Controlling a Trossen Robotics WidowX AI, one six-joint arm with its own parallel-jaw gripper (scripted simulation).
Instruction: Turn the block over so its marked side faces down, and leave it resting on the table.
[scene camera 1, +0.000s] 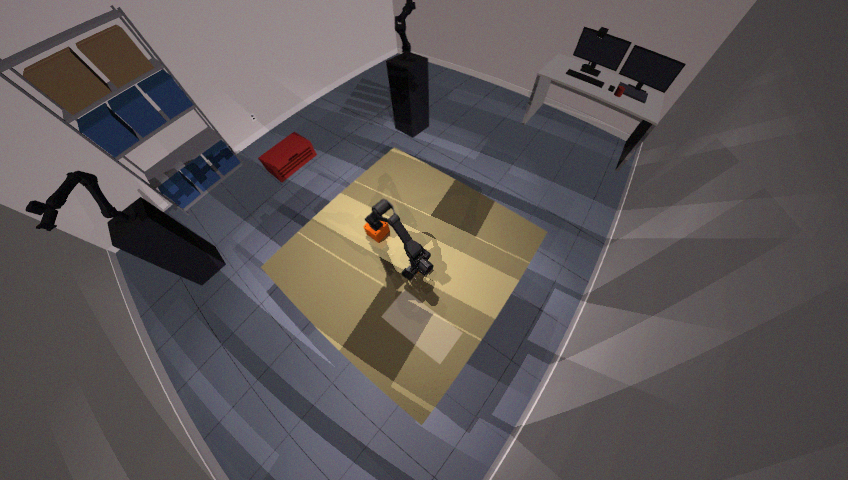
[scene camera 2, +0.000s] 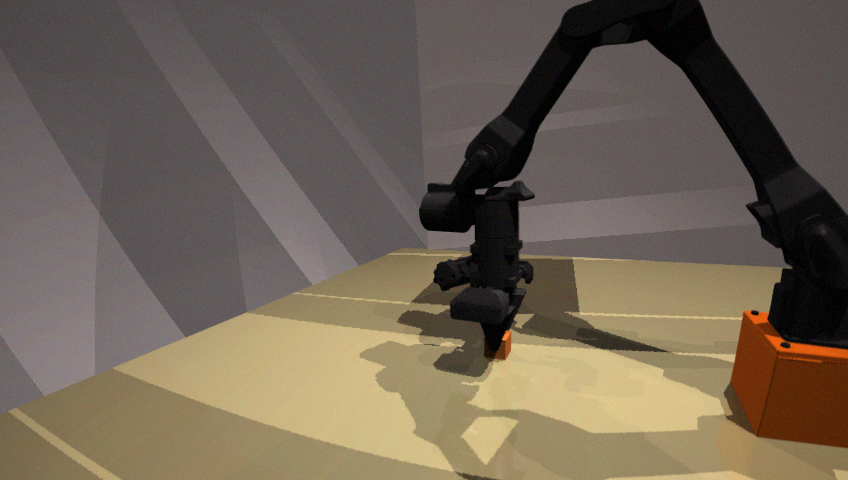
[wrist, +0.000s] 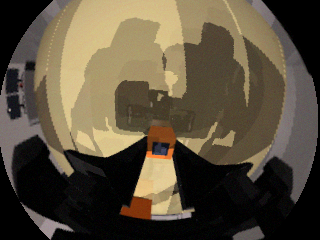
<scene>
In view: my gripper (scene camera 2: 497, 345) and a block (wrist: 160, 141).
My gripper also shows in the wrist view (wrist: 160, 140).
</scene>
